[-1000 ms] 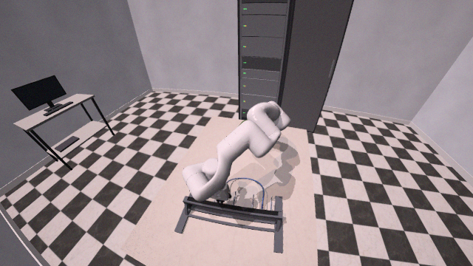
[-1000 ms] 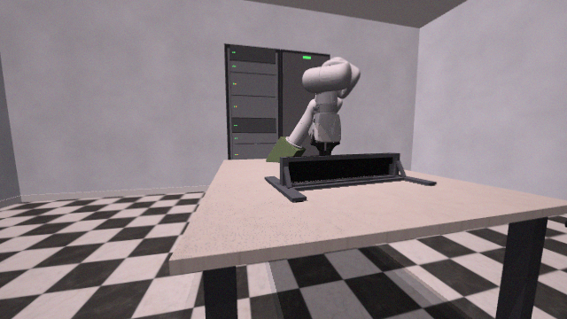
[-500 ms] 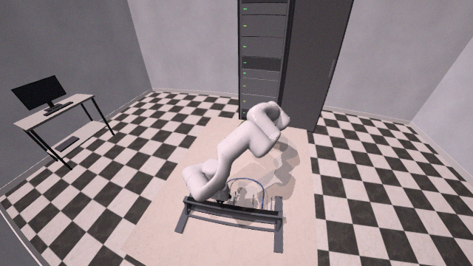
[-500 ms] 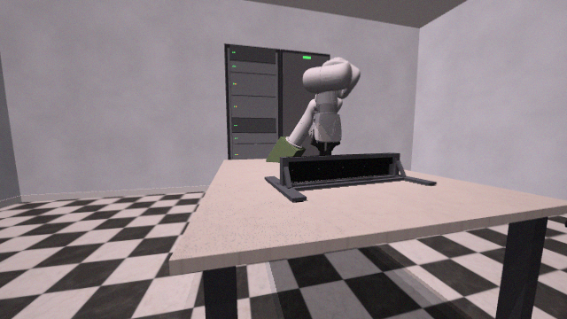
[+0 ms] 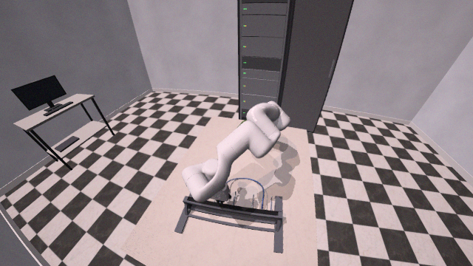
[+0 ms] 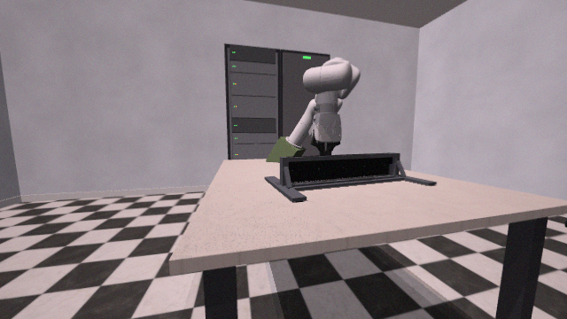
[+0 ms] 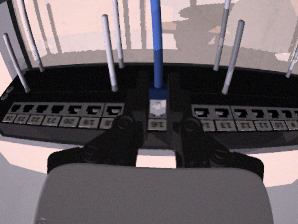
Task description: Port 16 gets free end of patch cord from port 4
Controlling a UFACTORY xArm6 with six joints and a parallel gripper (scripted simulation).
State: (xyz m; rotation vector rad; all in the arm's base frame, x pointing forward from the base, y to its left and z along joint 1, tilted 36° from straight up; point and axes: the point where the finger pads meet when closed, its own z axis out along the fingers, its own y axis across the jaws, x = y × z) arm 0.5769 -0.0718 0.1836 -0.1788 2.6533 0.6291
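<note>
The free plug end lies 2 cm below my hand and 2 cm ahead of it.
</note>
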